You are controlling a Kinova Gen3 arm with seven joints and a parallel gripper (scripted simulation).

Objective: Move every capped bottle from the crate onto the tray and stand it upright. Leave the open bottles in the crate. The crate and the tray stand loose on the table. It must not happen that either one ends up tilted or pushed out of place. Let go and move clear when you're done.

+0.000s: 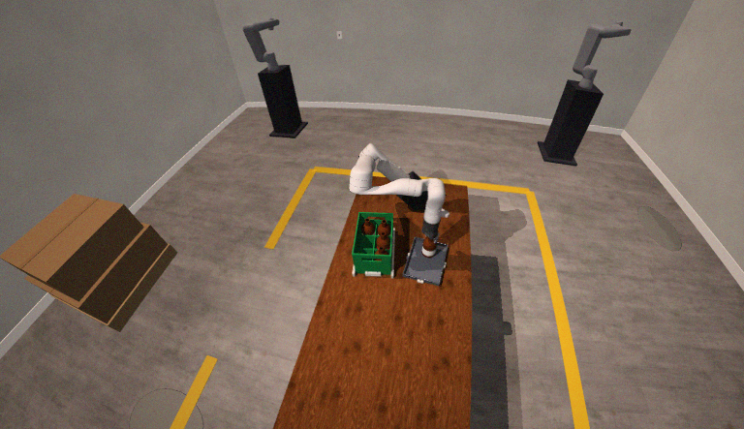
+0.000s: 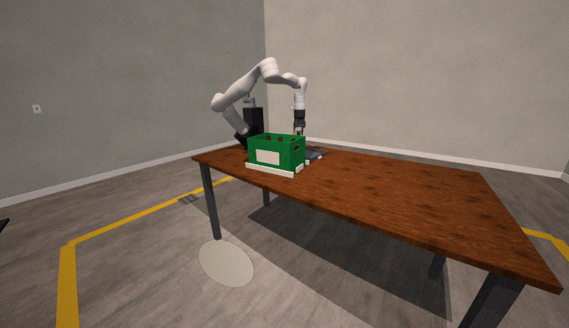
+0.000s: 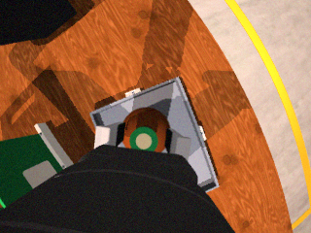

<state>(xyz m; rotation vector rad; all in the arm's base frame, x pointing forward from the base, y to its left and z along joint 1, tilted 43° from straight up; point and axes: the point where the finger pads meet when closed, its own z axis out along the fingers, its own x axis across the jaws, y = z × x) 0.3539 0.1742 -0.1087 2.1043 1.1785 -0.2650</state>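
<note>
My hand is 60 mm above the capped bottle. Round my hand: green crate (60 mm ahead, 290 mm to the right, 60 mm below); then grey tray (60 mm ahead, 10 mm to the right, 130 mm below).
</note>
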